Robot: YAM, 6 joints.
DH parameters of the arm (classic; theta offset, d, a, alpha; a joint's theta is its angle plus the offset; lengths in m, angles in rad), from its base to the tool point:
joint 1: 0 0.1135 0.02 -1.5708
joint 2: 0 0 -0.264 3.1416
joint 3: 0.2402 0 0.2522 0
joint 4: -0.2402 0 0.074 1.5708
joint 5: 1.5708 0 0 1.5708
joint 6: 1.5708 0.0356 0 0
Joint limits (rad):
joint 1: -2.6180..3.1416
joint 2: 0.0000..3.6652
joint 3: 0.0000..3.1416
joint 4: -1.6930..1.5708
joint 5: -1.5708..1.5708
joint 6: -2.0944..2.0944
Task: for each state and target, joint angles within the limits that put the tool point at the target. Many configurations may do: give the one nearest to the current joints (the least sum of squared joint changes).
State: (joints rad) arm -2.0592 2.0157 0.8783 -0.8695 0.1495 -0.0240
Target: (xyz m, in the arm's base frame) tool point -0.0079 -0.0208 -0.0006
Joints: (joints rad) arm -1.9539 2.6325 0.3221 -0.6349 -0.0126 -0.0240
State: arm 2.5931 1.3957 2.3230 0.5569 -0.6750 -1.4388
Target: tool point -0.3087 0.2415 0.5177
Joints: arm 2.4197 1.7636 1.8880 0.4511 -0.6929 -1.4388
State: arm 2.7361 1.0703 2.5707 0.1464 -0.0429 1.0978
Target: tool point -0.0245 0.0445 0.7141
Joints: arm 2.2701 1.3067 2.4031 0.0933 0.2816 1.0978
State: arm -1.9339 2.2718 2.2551 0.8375 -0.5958 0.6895
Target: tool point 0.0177 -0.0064 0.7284
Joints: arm -1.9004 1.5185 2.7575 0.6133 -0.5569 0.6895
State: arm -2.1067 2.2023 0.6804 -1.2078 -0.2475 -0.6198
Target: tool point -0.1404 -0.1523 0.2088
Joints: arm -2.3531 1.5303 1.0113 -1.4762 -0.2202 -0.6198
